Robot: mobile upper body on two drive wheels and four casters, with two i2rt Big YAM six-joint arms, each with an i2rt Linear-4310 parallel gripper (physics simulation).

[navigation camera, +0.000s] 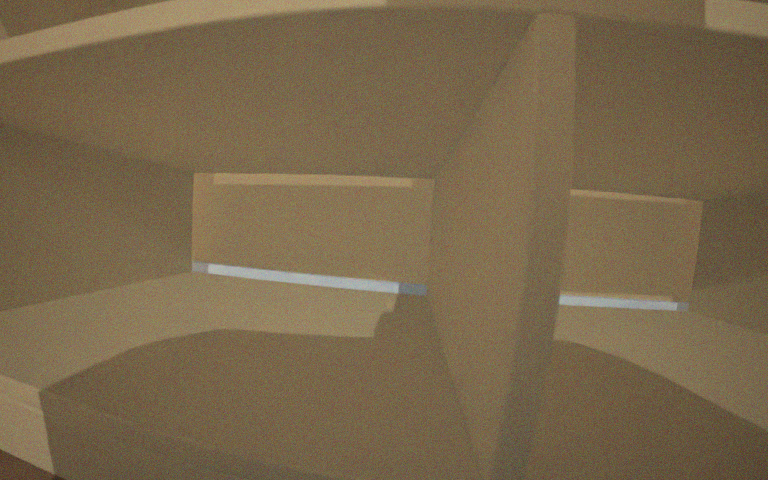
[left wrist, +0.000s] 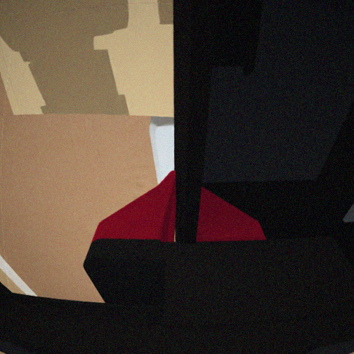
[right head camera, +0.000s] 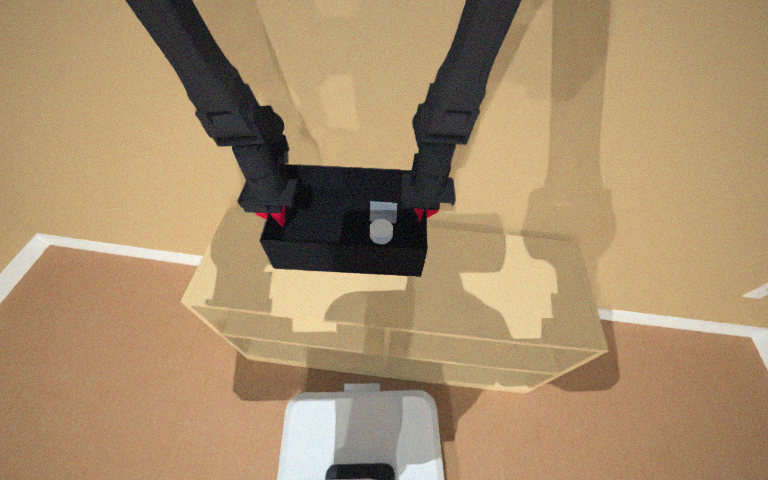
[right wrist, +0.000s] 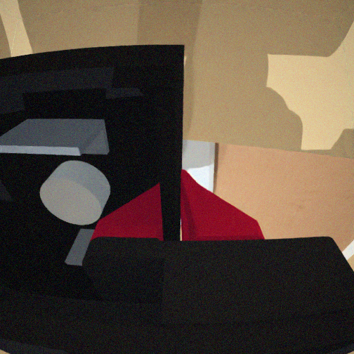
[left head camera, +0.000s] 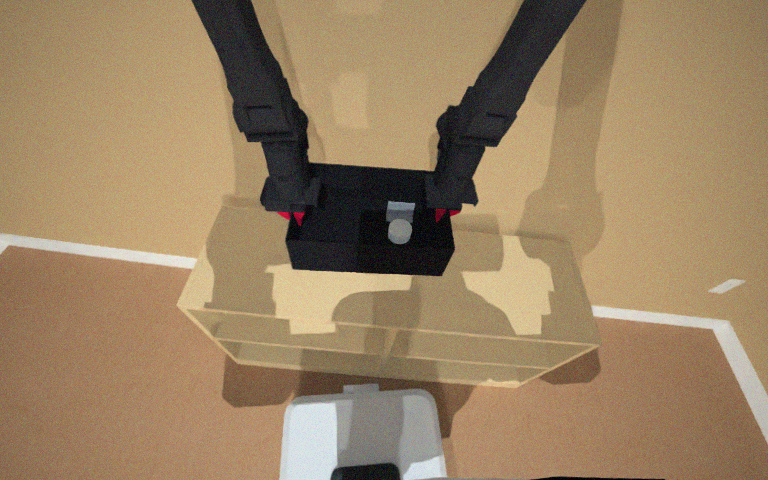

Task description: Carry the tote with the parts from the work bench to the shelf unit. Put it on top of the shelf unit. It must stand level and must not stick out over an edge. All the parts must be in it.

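Places are measured from the left arm's base along level axes (x ahead, y left, z up), in centimetres.
Pixels of known places: left gripper, fingertip midpoint: (right head camera: 282, 224) (left head camera: 299, 223); right gripper, fingertip midpoint: (right head camera: 420, 220) (left head camera: 437, 220).
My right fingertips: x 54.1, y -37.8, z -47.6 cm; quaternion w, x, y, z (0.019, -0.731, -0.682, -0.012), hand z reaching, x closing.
Note:
For each thing: its top centre in the pictures, then the offset to it from my right fingertips. Level surfaces: height alone.
- black tote at its top centre: (left head camera: 372, 201) (right head camera: 348, 201) dx -1.4, dy +14.9, dz +7.6 cm
- shelf unit's top at its surface level: dz -32.4 cm
- upright divider at its top centre: (navigation camera: 461, 148) dx +6.2, dy +4.1, dz -60.8 cm
The black tote (left head camera: 370, 224) hangs between my two grippers over the back left part of the shelf unit's top (left head camera: 392, 290). I cannot tell whether it touches the top. My left gripper (left head camera: 293, 216) is shut on the tote's left wall, which runs between its red fingers in the left wrist view (left wrist: 184, 214). My right gripper (left head camera: 445, 214) is shut on the right wall, which shows between its fingers in the right wrist view (right wrist: 172, 214). Inside the tote lie a grey cylinder (right wrist: 74, 192), a grey block (right wrist: 56, 137) and a small flat grey part (right wrist: 79, 246).
The tan shelf unit stands against the wall, its front edge toward my white base (left head camera: 363, 433). A white skirting strip (left head camera: 168, 260) runs along the wall's foot. The navigation view shows the shelf's compartments and upright divider (navigation camera: 496, 248) up close.

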